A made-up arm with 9 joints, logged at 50 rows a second.
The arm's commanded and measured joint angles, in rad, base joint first. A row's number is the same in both.
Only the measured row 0 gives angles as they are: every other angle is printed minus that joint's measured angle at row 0.
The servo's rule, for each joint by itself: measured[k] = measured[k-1] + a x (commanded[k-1-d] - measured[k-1]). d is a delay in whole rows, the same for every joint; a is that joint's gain. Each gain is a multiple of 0.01, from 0.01 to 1. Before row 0 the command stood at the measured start. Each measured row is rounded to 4 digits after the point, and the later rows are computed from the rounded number. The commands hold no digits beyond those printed.
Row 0, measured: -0.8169 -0.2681 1.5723 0.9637 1.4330 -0.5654 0.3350 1.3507 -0.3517
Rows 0 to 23, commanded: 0.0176 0.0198 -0.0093 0.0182 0.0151 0.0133 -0.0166 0.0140 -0.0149; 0.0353 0.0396 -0.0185 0.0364 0.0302 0.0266 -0.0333 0.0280 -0.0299; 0.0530 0.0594 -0.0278 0.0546 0.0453 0.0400 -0.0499 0.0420 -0.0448; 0.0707 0.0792 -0.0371 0.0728 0.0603 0.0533 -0.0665 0.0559 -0.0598; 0.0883 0.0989 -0.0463 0.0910 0.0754 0.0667 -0.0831 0.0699 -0.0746; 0.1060 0.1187 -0.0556 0.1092 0.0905 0.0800 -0.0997 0.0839 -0.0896; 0.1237 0.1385 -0.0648 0.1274 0.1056 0.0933 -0.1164 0.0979 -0.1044; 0.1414 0.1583 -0.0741 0.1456 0.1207 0.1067 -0.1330 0.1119 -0.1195; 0.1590 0.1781 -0.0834 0.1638 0.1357 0.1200 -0.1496 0.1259 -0.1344; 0.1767 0.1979 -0.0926 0.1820 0.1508 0.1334 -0.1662 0.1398 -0.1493; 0.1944 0.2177 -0.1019 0.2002 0.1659 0.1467 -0.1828 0.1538 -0.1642; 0.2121 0.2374 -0.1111 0.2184 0.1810 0.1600 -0.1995 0.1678 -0.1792; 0.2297 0.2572 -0.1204 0.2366 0.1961 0.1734 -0.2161 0.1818 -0.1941; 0.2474 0.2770 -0.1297 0.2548 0.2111 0.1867 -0.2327 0.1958 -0.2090; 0.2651 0.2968 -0.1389 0.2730 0.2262 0.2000 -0.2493 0.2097 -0.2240; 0.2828 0.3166 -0.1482 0.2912 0.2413 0.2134 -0.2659 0.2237 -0.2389; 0.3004 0.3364 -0.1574 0.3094 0.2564 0.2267 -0.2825 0.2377 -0.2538; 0.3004 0.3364 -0.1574 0.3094 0.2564 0.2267 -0.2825 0.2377 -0.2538; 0.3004 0.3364 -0.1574 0.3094 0.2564 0.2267 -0.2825 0.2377 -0.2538; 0.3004 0.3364 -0.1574 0.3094 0.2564 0.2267 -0.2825 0.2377 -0.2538; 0.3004 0.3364 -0.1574 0.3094 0.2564 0.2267 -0.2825 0.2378 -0.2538; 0.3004 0.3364 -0.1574 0.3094 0.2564 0.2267 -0.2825 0.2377 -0.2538; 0.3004 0.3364 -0.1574 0.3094 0.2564 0.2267 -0.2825 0.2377 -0.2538; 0.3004 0.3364 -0.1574 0.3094 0.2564 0.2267 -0.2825 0.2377 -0.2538
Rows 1 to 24, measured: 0.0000 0.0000 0.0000 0.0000 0.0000 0.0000 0.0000 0.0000 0.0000; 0.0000 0.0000 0.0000 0.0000 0.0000 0.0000 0.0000 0.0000 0.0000; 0.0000 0.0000 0.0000 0.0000 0.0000 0.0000 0.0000 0.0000 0.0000; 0.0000 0.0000 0.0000 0.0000 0.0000 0.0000 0.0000 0.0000 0.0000; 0.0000 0.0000 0.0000 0.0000 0.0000 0.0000 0.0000 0.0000 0.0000; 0.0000 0.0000 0.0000 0.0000 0.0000 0.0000 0.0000 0.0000 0.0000; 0.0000 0.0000 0.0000 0.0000 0.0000 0.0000 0.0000 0.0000 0.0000; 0.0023 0.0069 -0.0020 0.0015 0.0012 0.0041 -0.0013 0.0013 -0.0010; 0.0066 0.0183 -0.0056 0.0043 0.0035 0.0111 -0.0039 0.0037 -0.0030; 0.0126 0.0327 -0.0105 0.0083 0.0068 0.0201 -0.0076 0.0071 -0.0059; 0.0202 0.0490 -0.0164 0.0135 0.0111 0.0304 -0.0123 0.0115 -0.0097; 0.0291 0.0665 -0.0230 0.0197 0.0162 0.0417 -0.0180 0.0168 -0.0142; 0.0391 0.0848 -0.0302 0.0269 0.0221 0.0536 -0.0245 0.0228 -0.0195; 0.0501 0.1036 -0.0378 0.0349 0.0288 0.0659 -0.0319 0.0296 -0.0254; 0.0620 0.1227 -0.0458 0.0438 0.0362 0.0785 -0.0400 0.0370 -0.0320; 0.0746 0.1421 -0.0541 0.0534 0.0442 0.0914 -0.0488 0.0450 -0.0392; 0.0879 0.1616 -0.0626 0.0637 0.0527 0.1044 -0.0582 0.0535 -0.0469; 0.1017 0.1812 -0.0712 0.0746 0.0618 0.1175 -0.0682 0.0625 -0.0551; 0.1161 0.2009 -0.0800 0.0861 0.0713 0.1307 -0.0787 0.0720 -0.0638; 0.1309 0.2206 -0.0889 0.0981 0.0813 0.1439 -0.0897 0.0819 -0.0729; 0.1460 0.2403 -0.0979 0.1106 0.0917 0.1572 -0.1011 0.0922 -0.0824; 0.1615 0.2601 -0.1069 0.1236 0.1025 0.1705 -0.1130 0.1028 -0.0923; 0.1773 0.2799 -0.1160 0.1370 0.1136 0.1838 -0.1252 0.1137 -0.1026; 0.1933 0.2997 -0.1251 0.1508 0.1250 0.1971 -0.1378 0.1249 -0.1132
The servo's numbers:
d 7
a 0.13 0.35 0.22 0.08 0.08 0.31 0.08 0.09 0.07

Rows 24 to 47, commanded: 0.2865 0.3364 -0.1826 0.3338 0.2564 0.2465 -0.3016 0.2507 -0.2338; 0.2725 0.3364 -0.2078 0.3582 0.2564 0.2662 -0.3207 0.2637 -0.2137; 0.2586 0.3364 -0.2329 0.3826 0.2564 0.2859 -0.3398 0.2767 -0.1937; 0.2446 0.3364 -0.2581 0.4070 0.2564 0.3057 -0.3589 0.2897 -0.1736; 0.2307 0.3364 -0.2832 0.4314 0.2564 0.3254 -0.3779 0.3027 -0.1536; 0.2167 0.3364 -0.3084 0.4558 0.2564 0.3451 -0.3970 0.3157 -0.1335; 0.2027 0.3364 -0.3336 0.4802 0.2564 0.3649 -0.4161 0.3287 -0.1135; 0.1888 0.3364 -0.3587 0.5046 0.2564 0.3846 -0.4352 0.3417 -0.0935; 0.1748 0.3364 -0.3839 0.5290 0.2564 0.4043 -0.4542 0.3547 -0.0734; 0.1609 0.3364 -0.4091 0.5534 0.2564 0.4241 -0.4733 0.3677 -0.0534; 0.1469 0.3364 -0.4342 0.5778 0.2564 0.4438 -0.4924 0.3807 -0.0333; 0.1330 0.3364 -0.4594 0.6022 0.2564 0.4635 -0.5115 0.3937 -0.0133; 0.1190 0.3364 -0.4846 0.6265 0.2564 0.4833 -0.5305 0.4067 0.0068; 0.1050 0.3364 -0.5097 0.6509 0.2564 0.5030 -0.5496 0.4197 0.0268; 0.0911 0.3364 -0.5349 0.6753 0.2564 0.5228 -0.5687 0.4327 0.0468; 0.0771 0.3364 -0.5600 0.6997 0.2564 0.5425 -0.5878 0.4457 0.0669; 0.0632 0.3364 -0.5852 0.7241 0.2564 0.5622 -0.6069 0.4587 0.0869; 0.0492 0.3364 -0.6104 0.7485 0.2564 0.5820 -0.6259 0.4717 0.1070; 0.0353 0.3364 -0.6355 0.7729 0.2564 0.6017 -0.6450 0.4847 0.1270; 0.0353 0.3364 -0.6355 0.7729 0.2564 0.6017 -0.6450 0.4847 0.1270; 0.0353 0.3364 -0.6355 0.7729 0.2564 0.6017 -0.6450 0.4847 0.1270; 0.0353 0.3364 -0.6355 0.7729 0.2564 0.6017 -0.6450 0.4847 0.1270; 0.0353 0.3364 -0.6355 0.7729 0.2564 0.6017 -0.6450 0.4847 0.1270; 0.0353 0.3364 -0.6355 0.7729 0.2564 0.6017 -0.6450 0.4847 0.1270
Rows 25 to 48, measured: 0.2072 0.3125 -0.1322 0.1635 0.1355 0.2063 -0.1494 0.1351 -0.1230; 0.2193 0.3209 -0.1377 0.1752 0.1452 0.2126 -0.1600 0.1443 -0.1322; 0.2298 0.3263 -0.1420 0.1859 0.1541 0.2170 -0.1698 0.1527 -0.1407; 0.2390 0.3298 -0.1454 0.1958 0.1623 0.2200 -0.1788 0.1604 -0.1486; 0.2470 0.3321 -0.1480 0.2049 0.1698 0.2221 -0.1871 0.1674 -0.1560; 0.2539 0.3336 -0.1501 0.2133 0.1767 0.2235 -0.1947 0.1737 -0.1628; 0.2599 0.3346 -0.1517 0.2210 0.1831 0.2245 -0.2017 0.1795 -0.1692; 0.2634 0.3352 -0.1585 0.2300 0.1890 0.2313 -0.2097 0.1859 -0.1737; 0.2646 0.3356 -0.1693 0.2403 0.1944 0.2421 -0.2186 0.1929 -0.1765; 0.2638 0.3359 -0.1833 0.2517 0.1994 0.2557 -0.2283 0.2004 -0.1777; 0.2613 0.3361 -0.1998 0.2641 0.2040 0.2712 -0.2387 0.2084 -0.1774; 0.2573 0.3362 -0.2181 0.2775 0.2082 0.2880 -0.2498 0.2169 -0.1757; 0.2520 0.3363 -0.2380 0.2918 0.2121 0.3057 -0.2616 0.2258 -0.1727; 0.2456 0.3363 -0.2590 0.3069 0.2156 0.3241 -0.2740 0.2351 -0.1686; 0.2382 0.3363 -0.2809 0.3227 0.2189 0.3429 -0.2869 0.2447 -0.1633; 0.2300 0.3363 -0.3036 0.3392 0.2219 0.3619 -0.3003 0.2546 -0.1570; 0.2210 0.3363 -0.3268 0.3563 0.2247 0.3812 -0.3141 0.2648 -0.1497; 0.2114 0.3363 -0.3504 0.3740 0.2272 0.4006 -0.3284 0.2752 -0.1416; 0.2012 0.3363 -0.3744 0.3923 0.2295 0.4201 -0.3430 0.2859 -0.1326; 0.1905 0.3363 -0.3986 0.4110 0.2317 0.4397 -0.3580 0.2968 -0.1228; 0.1794 0.3363 -0.4230 0.4302 0.2337 0.4593 -0.3733 0.3079 -0.1123; 0.1679 0.3363 -0.4476 0.4498 0.2355 0.4790 -0.3889 0.3191 -0.1012; 0.1561 0.3363 -0.4723 0.4698 0.2372 0.4987 -0.4048 0.3305 -0.0894; 0.1440 0.3363 -0.4971 0.4901 0.2387 0.5184 -0.4210 0.3420 -0.0771
